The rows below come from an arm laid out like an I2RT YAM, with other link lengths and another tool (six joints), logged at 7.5 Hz.
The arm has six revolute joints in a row. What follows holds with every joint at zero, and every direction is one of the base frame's.
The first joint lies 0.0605 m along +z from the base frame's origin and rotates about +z.
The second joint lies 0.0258 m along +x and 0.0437 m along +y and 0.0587 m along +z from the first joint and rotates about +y.
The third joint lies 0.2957 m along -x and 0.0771 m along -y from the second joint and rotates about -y.
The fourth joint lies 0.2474 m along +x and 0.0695 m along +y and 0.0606 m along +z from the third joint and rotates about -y.
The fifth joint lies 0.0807 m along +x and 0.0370 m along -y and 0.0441 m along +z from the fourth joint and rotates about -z.
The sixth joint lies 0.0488 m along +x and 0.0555 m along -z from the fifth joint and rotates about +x.
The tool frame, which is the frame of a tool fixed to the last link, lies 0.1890 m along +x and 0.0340 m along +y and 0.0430 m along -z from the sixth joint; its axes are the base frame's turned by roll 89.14, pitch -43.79 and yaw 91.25 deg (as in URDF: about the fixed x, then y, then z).
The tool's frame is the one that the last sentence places.
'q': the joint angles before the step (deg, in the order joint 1, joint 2, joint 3, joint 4, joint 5, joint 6). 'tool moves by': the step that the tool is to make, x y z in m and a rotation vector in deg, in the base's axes. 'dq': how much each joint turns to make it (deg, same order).
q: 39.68, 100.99, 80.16, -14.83, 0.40, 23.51
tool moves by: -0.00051, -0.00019, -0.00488, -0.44, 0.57, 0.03
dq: 0.00, 0.48, 0.15, -0.39, -0.04, 0.00
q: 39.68, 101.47, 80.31, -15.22, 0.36, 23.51
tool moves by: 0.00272, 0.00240, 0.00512, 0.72, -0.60, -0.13
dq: 0.00, -0.02, 0.24, 0.66, 0.01, 0.22
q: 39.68, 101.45, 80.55, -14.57, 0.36, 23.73
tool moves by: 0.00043, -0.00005, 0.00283, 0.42, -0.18, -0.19
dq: -0.04, -0.29, -0.14, 0.25, 0.00, 0.26
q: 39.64, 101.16, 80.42, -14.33, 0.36, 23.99
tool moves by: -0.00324, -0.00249, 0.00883, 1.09, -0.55, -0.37
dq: 0.00, -1.72, -1.24, 0.64, 0.03, 0.61
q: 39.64, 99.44, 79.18, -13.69, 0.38, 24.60
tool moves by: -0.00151, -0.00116, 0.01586, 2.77, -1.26, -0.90
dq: -0.07, -2.43, -2.19, 2.49, -0.01, 1.57
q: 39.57, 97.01, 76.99, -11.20, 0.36, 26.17
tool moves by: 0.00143, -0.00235, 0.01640, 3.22, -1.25, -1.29
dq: -0.37, -2.21, -2.17, 2.96, -0.04, 1.93
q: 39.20, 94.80, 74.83, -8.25, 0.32, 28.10
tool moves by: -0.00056, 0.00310, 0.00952, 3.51, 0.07, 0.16
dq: -0.61, -0.87, -1.66, 2.97, -1.95, 2.12
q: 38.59, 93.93, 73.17, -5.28, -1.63, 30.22
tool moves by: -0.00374, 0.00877, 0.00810, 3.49, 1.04, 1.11
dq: -0.26, 0.02, -0.49, 1.99, -2.69, 2.47
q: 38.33, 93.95, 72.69, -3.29, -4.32, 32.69
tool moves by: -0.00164, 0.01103, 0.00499, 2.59, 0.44, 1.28
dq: 0.11, 0.83, -0.05, 2.30, -2.01, 1.64
